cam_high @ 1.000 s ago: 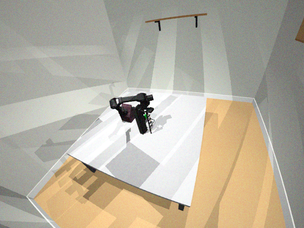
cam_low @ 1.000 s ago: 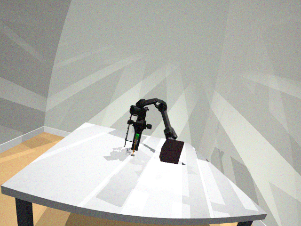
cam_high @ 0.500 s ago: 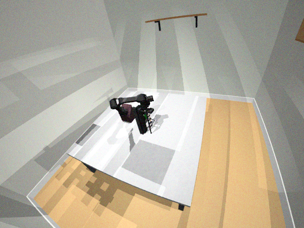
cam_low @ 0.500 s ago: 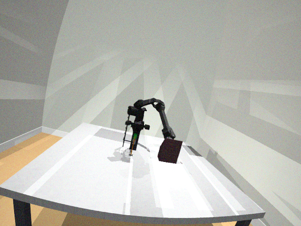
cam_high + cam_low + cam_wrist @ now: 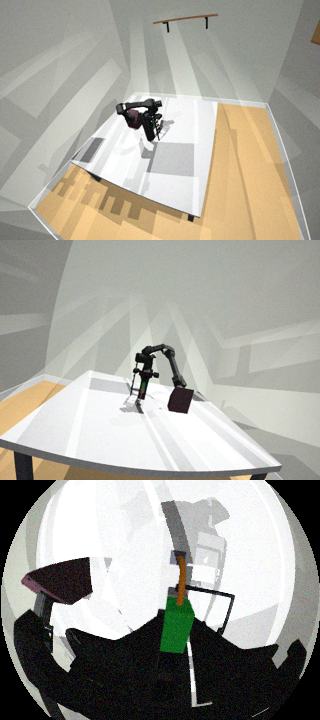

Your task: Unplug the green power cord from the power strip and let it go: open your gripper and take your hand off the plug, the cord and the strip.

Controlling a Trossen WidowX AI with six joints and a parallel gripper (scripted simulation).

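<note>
My gripper tip is now 3 cm to the left of the green plug.
</note>
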